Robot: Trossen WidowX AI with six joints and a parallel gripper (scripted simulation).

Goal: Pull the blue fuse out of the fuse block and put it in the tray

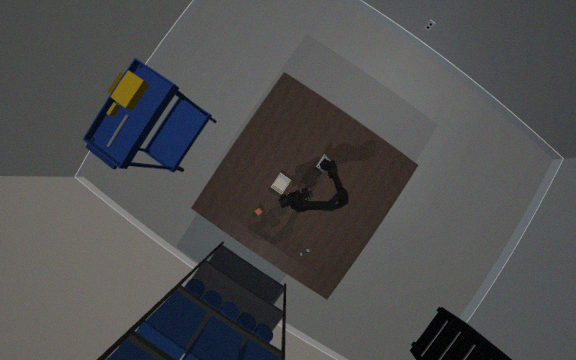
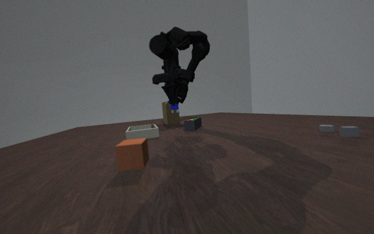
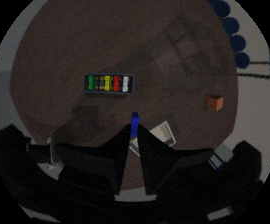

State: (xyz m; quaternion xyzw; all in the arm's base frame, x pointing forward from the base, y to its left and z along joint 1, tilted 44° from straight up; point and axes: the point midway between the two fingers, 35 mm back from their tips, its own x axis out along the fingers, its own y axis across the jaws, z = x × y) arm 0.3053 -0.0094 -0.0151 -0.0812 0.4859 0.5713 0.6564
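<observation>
My gripper tip is now 12 cm to the left of the tray and 10 cm above it. Also, from my gripper tip: blue fuse 1 cm below.
</observation>
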